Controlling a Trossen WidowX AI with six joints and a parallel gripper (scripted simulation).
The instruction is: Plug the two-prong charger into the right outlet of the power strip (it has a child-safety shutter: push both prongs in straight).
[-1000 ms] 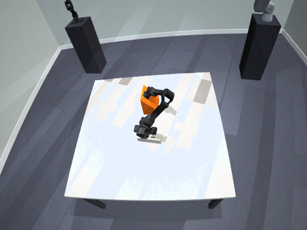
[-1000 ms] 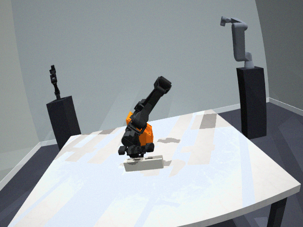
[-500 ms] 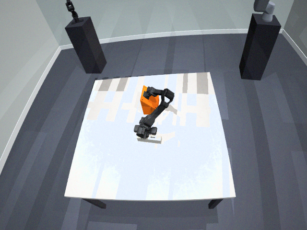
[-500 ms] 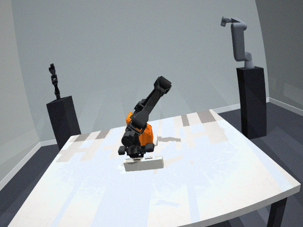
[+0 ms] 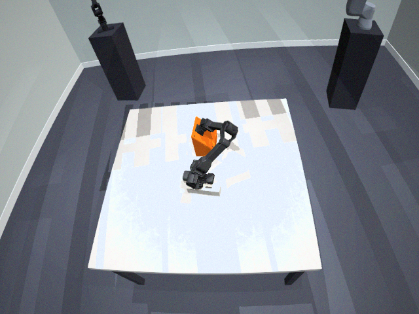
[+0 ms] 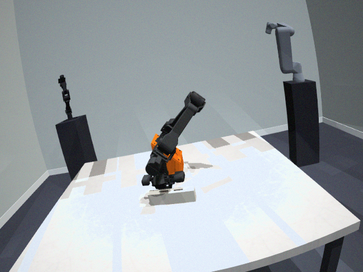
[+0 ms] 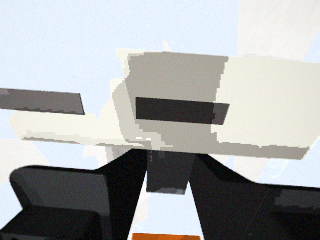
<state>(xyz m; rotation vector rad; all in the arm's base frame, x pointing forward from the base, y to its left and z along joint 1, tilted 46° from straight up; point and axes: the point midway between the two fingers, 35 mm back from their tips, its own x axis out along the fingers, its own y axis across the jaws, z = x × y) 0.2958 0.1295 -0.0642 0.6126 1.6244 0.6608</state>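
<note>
Now: the grey two-prong charger 2 cm ahead of my gripper tip and 1 cm above it.
</note>
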